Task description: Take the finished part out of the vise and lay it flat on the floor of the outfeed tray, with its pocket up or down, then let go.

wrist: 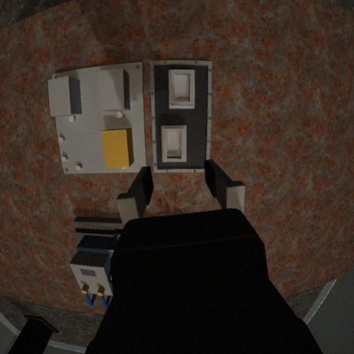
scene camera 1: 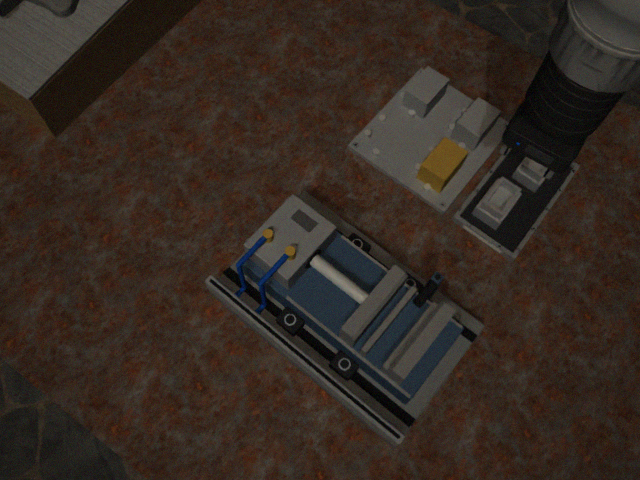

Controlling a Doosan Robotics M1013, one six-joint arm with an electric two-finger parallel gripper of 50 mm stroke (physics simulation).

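Places are measured from the arm's base along level axes (x ahead, y left, z up), in centimetres.
Pixels of known places: gripper, fingertip midpoint: point(scene camera 1: 527, 159).
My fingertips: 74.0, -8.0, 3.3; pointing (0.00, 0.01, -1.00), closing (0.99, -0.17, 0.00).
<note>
Ahead of a thing's pixels: the offset from my fingertips to its top centre, as dx, dy, dz. "*": to the spot under its first point.
The grey finished part {+0.0, +1.2, -10.9} point(scene camera 1: 497, 201) point(wrist: 174, 143) lies flat, pocket up, on the dark floor of the outfeed tray {* +0.2, -4.3, -14.0} point(scene camera 1: 485, 239) point(wrist: 209, 125). A second grey pocketed part {+3.6, +9.3, -10.9} point(scene camera 1: 531, 173) point(wrist: 181, 89) lies in the tray, apart from it, also pocket up. My gripper point(scene camera 1: 528, 161) point(wrist: 178, 173) is open and empty, above the tray and clear of both parts; the arm partly hides its fingers in the scene view. The vise {* -21.5, -15.8, -5.4} point(scene camera 1: 305, 222) point(wrist: 92, 270) shows no part between its jaws in the scene view.
A light plate {-12.0, +8.9, -14.2} point(scene camera 1: 392, 139) point(wrist: 90, 165) beside the tray carries two grey blocks {-15.3, +14.4, -10.6} point(scene camera 1: 426, 90) {-6.7, +12.1, -10.6} point(scene camera 1: 475, 121) point(wrist: 65, 95) point(wrist: 115, 90), a yellow block {-9.0, +3.4, -10.6} point(scene camera 1: 442, 165) point(wrist: 117, 148) and small pegs. Blue hoses {* -25.4, -22.6, -4.0} point(scene camera 1: 250, 253) rise on the vise. A brown-sided box stands at the scene view's upper left.
</note>
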